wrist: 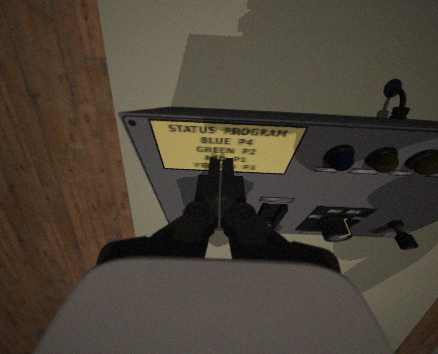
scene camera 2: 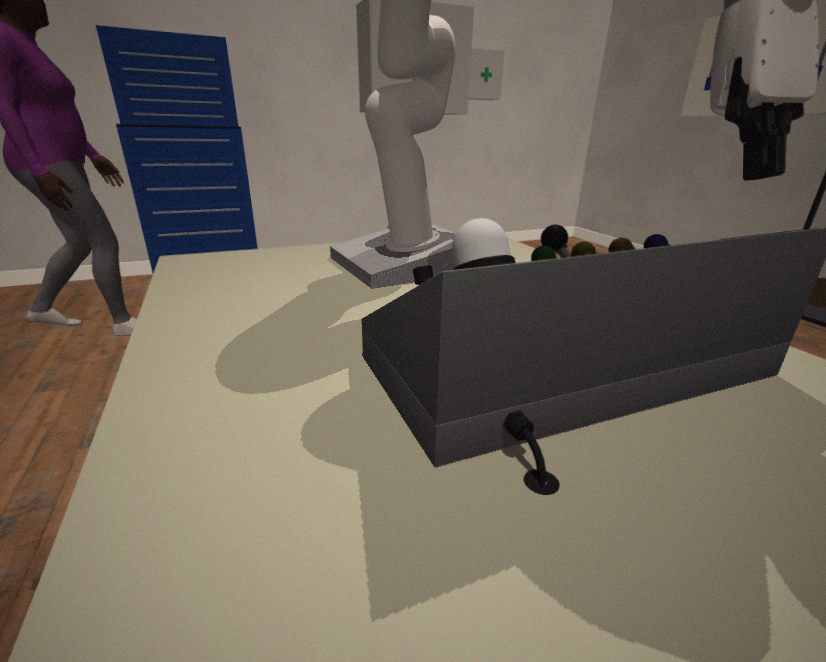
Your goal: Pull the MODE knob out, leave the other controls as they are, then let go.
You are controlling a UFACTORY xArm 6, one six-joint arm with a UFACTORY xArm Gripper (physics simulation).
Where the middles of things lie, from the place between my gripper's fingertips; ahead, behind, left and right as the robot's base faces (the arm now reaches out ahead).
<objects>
Now: hand 9 cm past the dark grey control box (scene camera 2: 494, 353), 14 cm to the left of it and 15 cm above it.
</objects>
